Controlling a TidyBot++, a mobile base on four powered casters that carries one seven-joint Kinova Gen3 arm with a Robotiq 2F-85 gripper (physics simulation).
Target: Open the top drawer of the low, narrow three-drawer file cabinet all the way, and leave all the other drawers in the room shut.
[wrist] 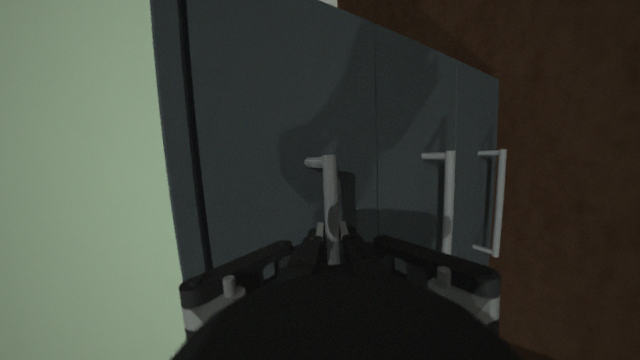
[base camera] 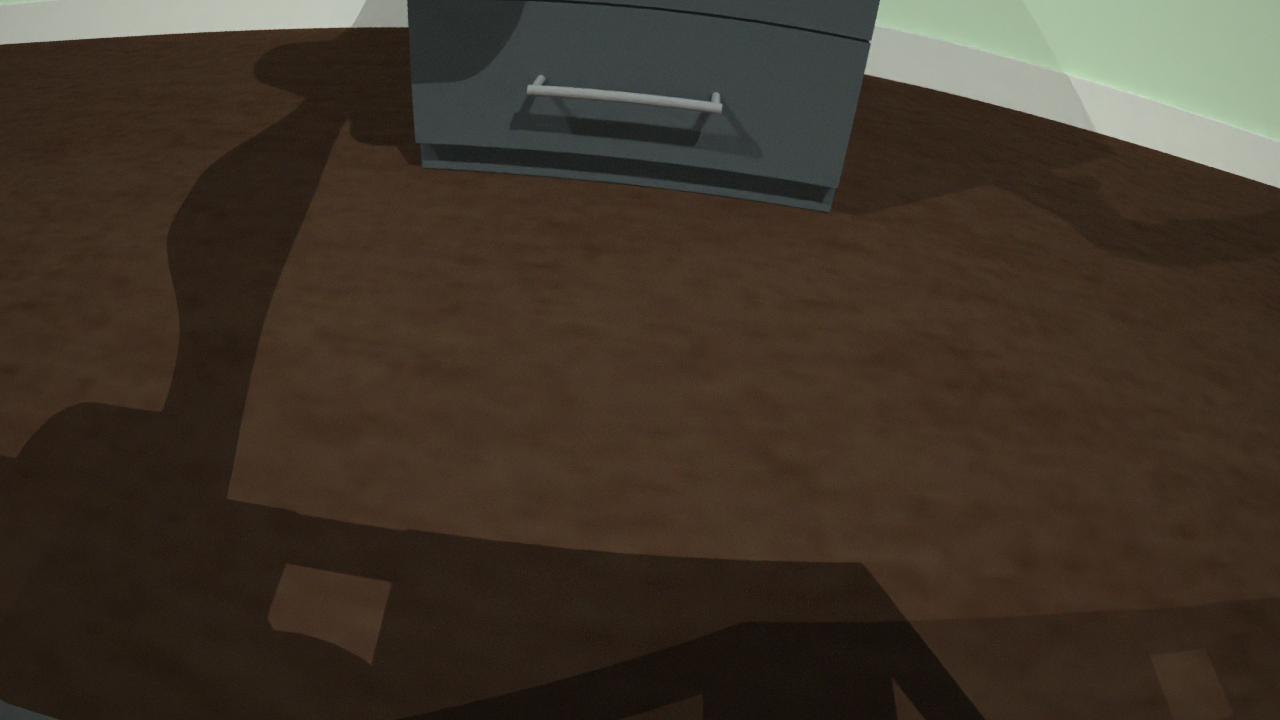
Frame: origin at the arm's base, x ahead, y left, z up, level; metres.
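Seen in the pictures: gripper, between the fingertips: (wrist: pixel 332 232).
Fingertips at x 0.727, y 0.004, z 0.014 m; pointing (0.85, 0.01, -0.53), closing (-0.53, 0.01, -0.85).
Note:
Offsets run from my fingertips to a thing's top centre. "spot": to the spot under its first point. Level surfaces: height alone.
The dark grey three-drawer file cabinet shows side-on in the wrist view, its top toward the left. The top drawer (wrist: pixel 260 100) looks shut, its front in line with the one below. Its pale bar handle @(spot: dx -0.031, dy -0.044, dz +0.018 m) (wrist: pixel 329 185) runs between the fingertips. My gripper (wrist: pixel 332 232) is shut on this handle. The middle drawer (wrist: pixel 407 110) and bottom drawer (wrist: pixel 476 110) (base camera: pixel 483 111) look shut, each with a bar handle. The base view shows the cabinet's lower part; the top drawer and gripper do not show there.
A pale green wall (base camera: pixel 1190 53) (wrist: pixel 75 175) with a whitish baseboard (base camera: pixel 975 76) stands behind the cabinet. Brown floor @(dz -0.410 m) (base camera: pixel 626 376) (wrist: pixel 575 175) lies in front of the cabinet, crossed by dark shadows. The base of the cabinet @(spot: dx +0.027, dy +0.013, dz -0.406 m) (base camera: pixel 626 181) meets the floor.

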